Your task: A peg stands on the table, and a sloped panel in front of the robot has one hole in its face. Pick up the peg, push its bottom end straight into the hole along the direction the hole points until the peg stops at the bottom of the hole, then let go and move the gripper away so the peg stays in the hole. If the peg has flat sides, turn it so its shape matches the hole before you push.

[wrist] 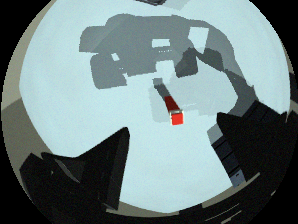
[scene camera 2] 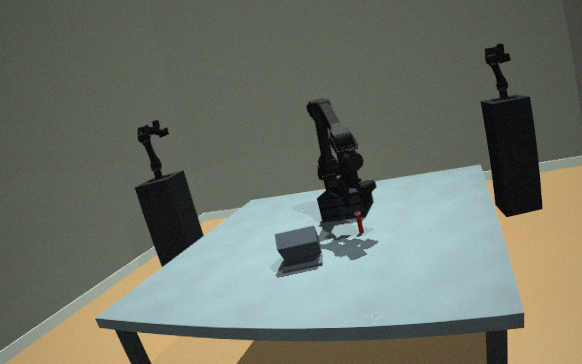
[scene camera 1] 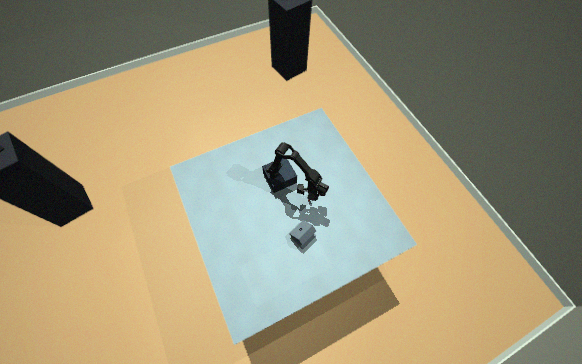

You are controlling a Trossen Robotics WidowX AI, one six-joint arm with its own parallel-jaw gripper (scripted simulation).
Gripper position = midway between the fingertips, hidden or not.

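A grey sloped panel block (scene camera 2: 304, 241) is visible. The gripper (scene camera 2: 356, 208) (wrist: 175, 124) is open and holds nothing.
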